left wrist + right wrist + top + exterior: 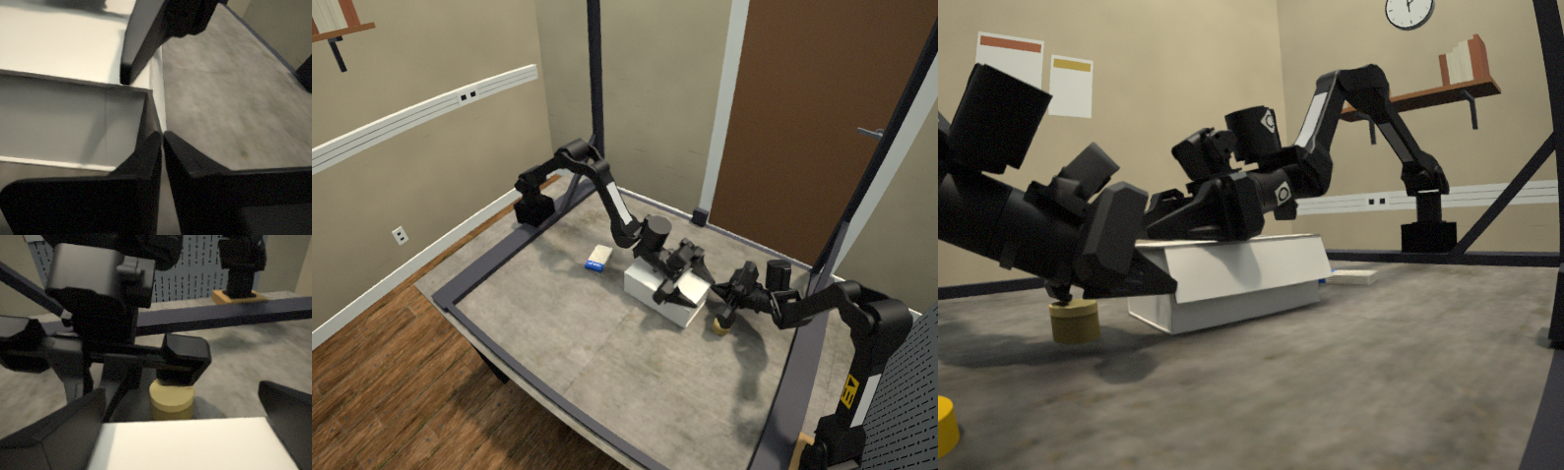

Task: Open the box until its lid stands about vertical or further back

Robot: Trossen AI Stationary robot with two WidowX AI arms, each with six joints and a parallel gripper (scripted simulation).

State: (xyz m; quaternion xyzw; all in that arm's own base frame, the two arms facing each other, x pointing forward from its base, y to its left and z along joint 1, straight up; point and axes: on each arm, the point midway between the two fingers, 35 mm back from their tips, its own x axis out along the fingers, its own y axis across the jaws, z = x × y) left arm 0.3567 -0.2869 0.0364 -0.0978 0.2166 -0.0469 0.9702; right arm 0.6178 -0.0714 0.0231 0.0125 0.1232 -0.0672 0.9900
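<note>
Now: the flap 2 cm ahead of my left hand and 13 cm to the right of it. From my left hand the other things lie so: box (6 cm ahead, 12 cm to the right).
My right gripper is now 20 mm past the box, 80 mm to the left of it and 40 mm above it. Also, from my right hand: flap (50 mm behind, 90 mm to the right, 50 mm below).
</note>
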